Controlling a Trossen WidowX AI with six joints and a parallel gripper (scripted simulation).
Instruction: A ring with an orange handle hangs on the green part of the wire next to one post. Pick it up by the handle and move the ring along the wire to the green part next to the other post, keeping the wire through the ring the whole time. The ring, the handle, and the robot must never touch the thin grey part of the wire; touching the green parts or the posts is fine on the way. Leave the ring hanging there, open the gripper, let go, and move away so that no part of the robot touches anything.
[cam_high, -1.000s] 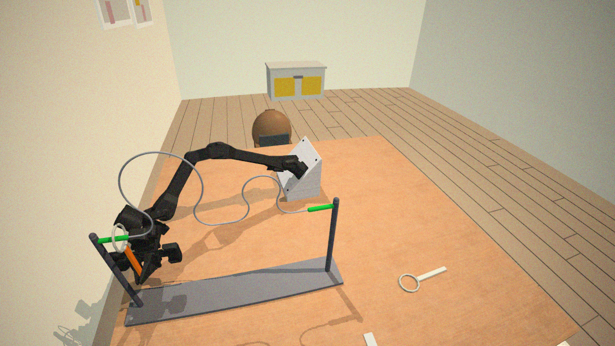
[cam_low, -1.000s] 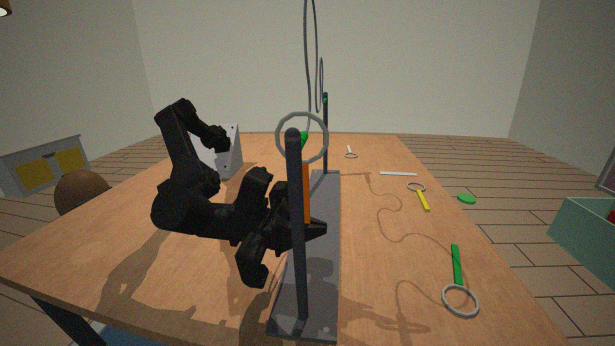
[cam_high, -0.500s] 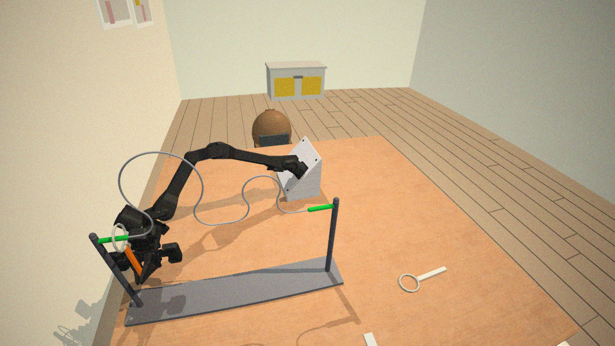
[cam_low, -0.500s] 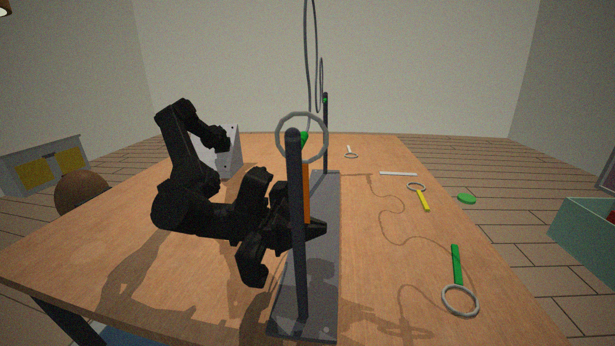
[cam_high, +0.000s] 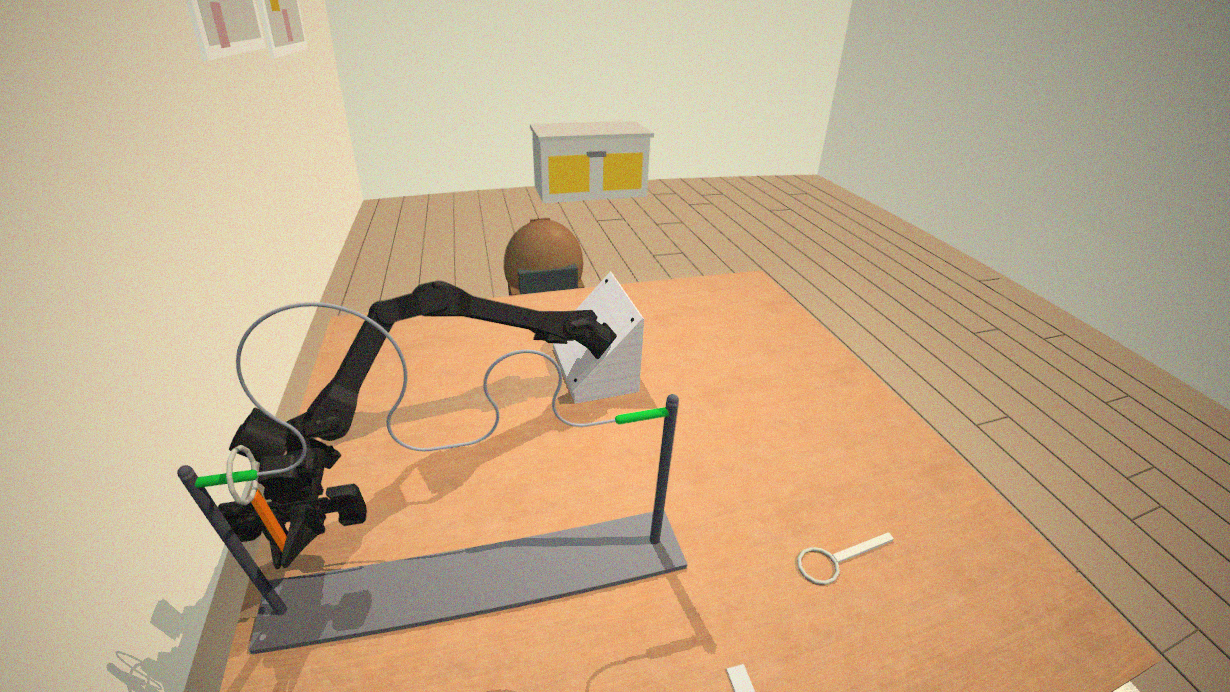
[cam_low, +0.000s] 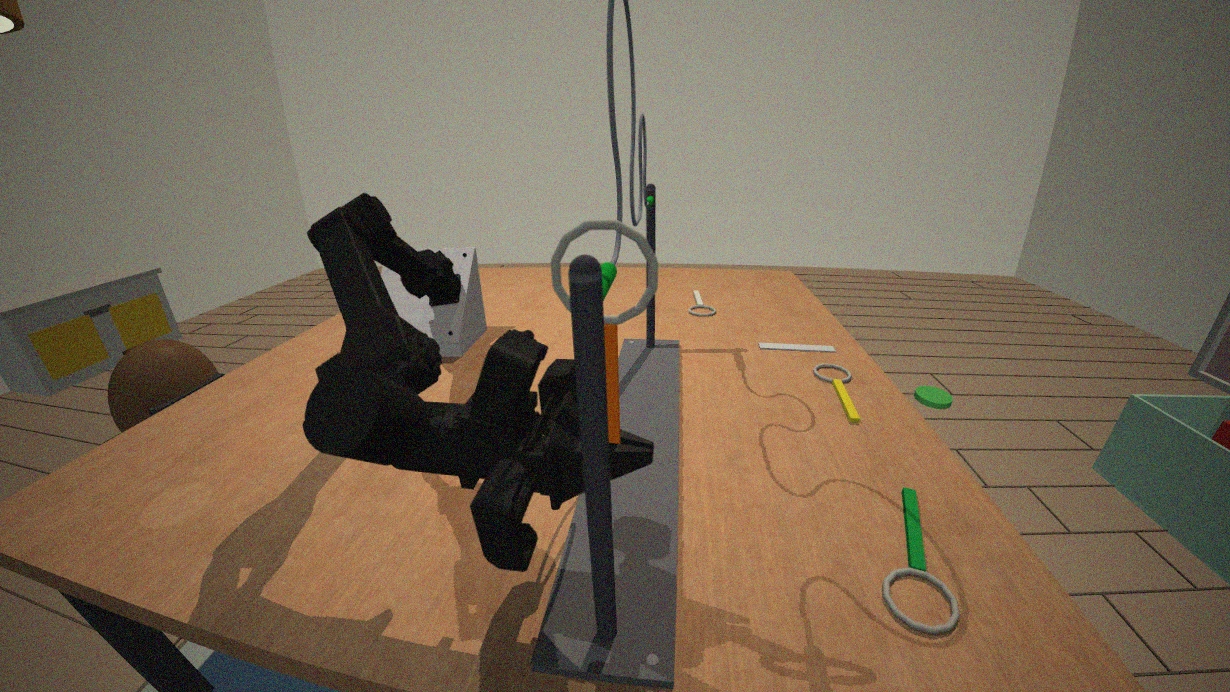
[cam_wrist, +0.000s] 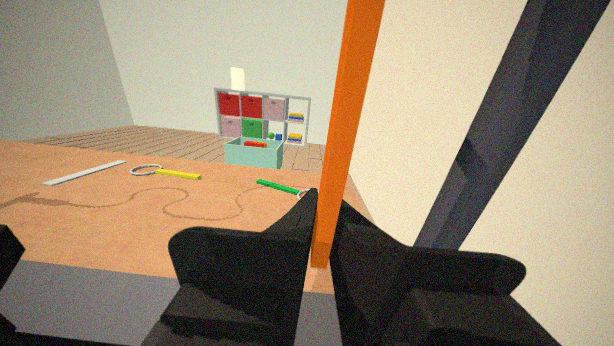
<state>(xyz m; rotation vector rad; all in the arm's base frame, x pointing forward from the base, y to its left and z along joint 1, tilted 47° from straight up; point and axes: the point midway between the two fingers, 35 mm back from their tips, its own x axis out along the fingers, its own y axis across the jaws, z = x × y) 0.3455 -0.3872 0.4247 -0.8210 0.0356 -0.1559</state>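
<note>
My gripper tip is now 30 mm past the orange-handled ring and 90 mm below it. Round my gripper tip: white strip: 330 mm ahead, 510 mm to the left, 150 mm below; then green-handled ring: 260 mm ahead, 150 mm below; then ring with handle: 340 mm ahead, 350 mm to the left, 150 mm below.
</note>
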